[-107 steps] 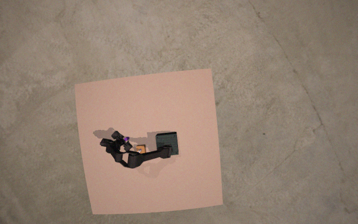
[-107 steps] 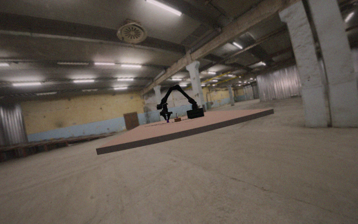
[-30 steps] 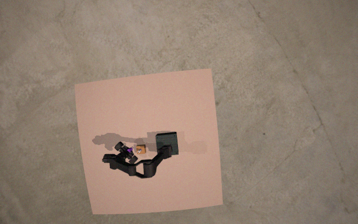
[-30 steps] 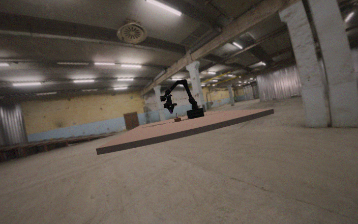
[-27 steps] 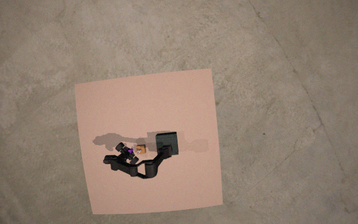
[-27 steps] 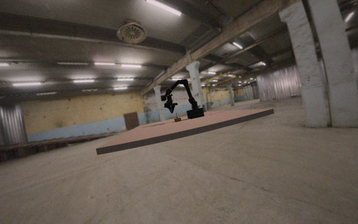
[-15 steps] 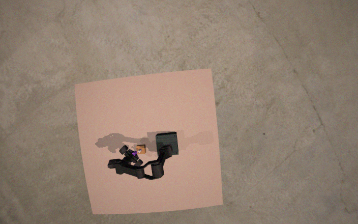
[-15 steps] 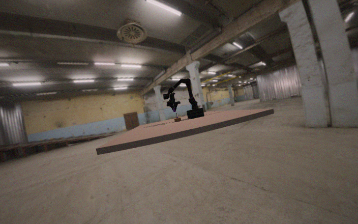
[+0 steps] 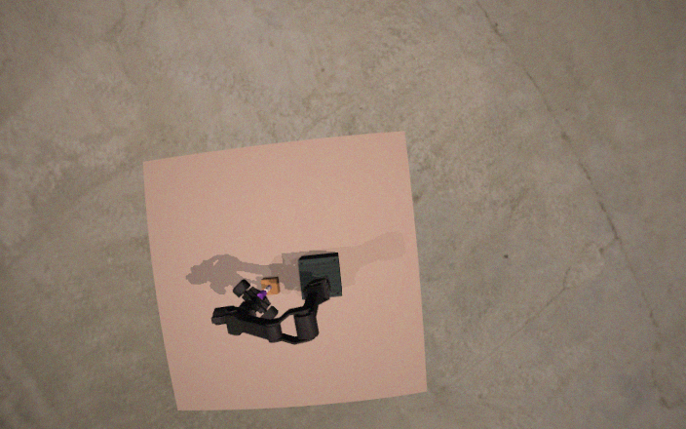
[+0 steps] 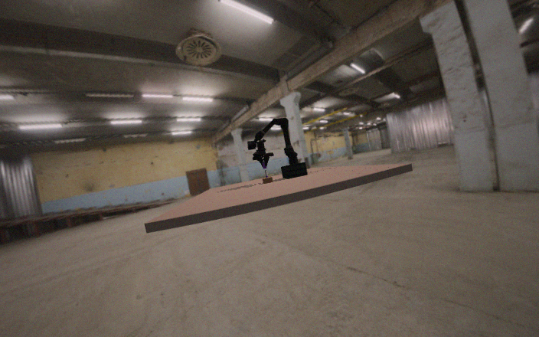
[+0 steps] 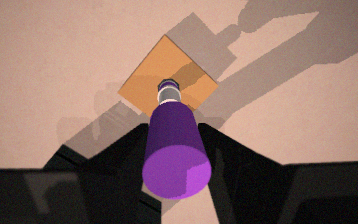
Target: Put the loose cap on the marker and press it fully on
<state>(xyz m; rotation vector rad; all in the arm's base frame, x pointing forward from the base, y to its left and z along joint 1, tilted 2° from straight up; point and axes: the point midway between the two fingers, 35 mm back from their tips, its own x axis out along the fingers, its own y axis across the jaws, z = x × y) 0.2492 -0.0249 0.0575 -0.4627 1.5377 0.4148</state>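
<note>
Right now my gripper tip is 110 mm above the holder block. Round my gripper tip: purple cap (10 mm above).
</note>
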